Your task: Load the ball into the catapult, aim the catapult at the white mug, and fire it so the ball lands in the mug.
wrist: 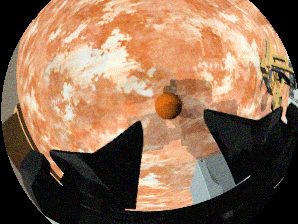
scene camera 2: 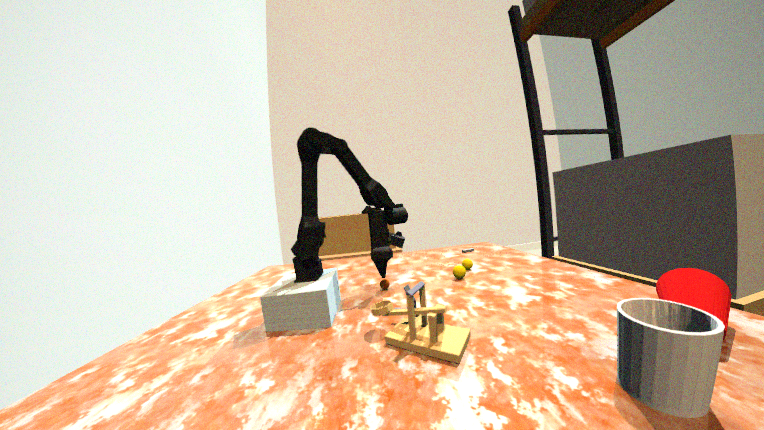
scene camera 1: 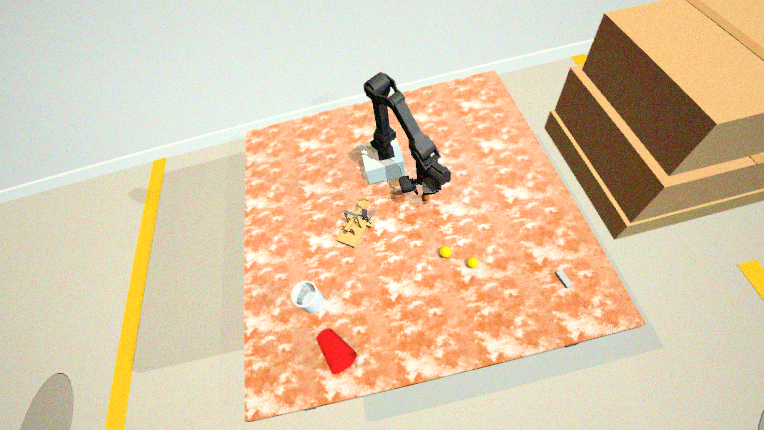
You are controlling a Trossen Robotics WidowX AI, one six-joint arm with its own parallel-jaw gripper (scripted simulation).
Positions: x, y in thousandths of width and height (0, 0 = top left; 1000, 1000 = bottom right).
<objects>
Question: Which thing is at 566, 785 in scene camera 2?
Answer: A wooden catapult.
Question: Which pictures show the red cup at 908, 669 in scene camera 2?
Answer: Scene camera 2 and scene camera 1 only.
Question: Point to a white mug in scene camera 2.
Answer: At 875, 822
</objects>
